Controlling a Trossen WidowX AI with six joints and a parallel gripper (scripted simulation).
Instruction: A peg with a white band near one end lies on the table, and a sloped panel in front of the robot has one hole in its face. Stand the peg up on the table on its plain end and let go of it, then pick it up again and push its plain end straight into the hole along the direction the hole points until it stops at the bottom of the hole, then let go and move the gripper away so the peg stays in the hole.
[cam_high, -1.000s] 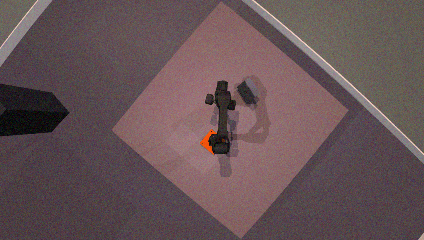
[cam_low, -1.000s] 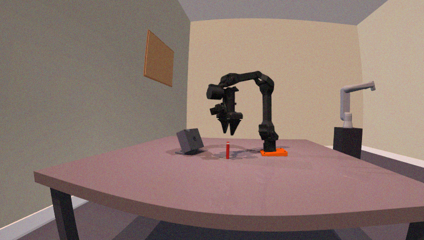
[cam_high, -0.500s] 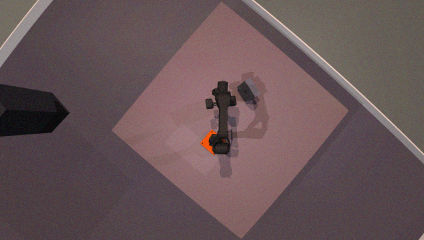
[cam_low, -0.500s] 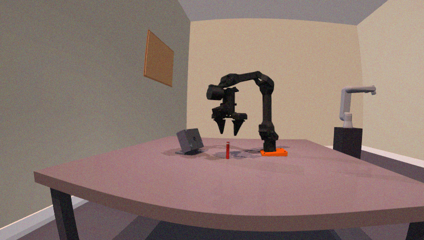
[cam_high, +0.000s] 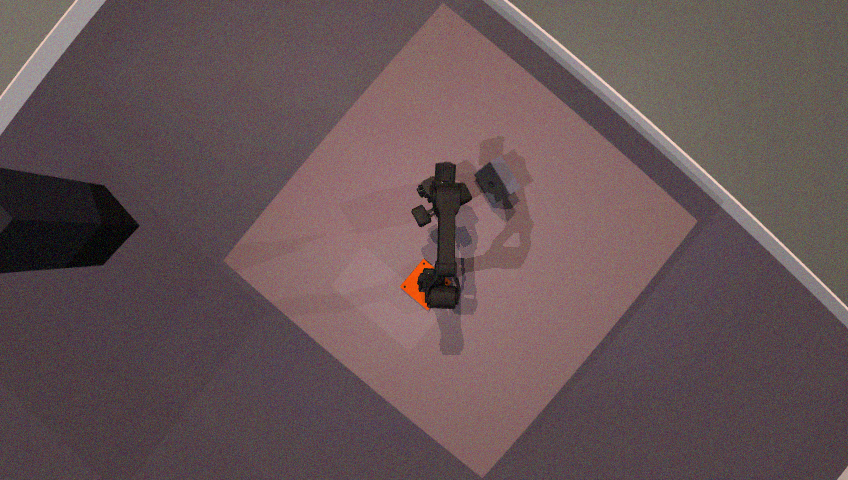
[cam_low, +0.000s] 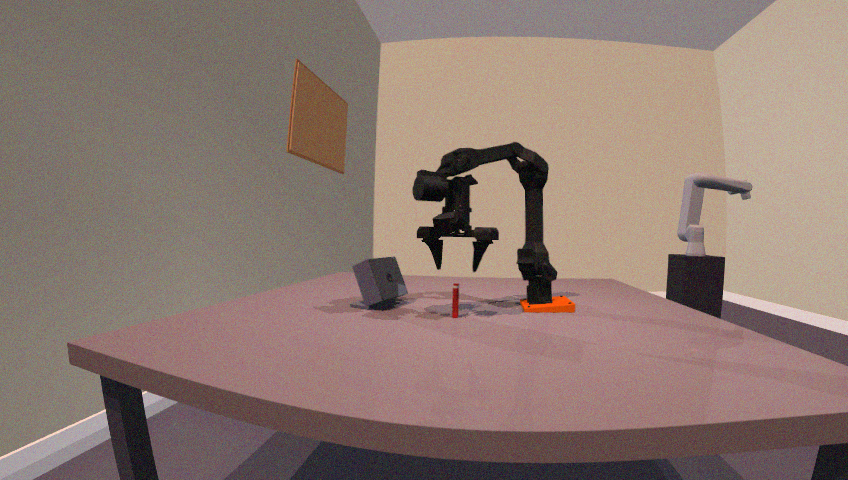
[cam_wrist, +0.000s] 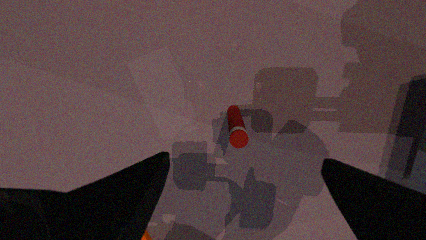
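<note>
My gripper tip is 5 cm above the red peg. Also, from my gripper tip: sloped panel: 21 cm ahead, 7 cm to the right, 4 cm below.
</note>
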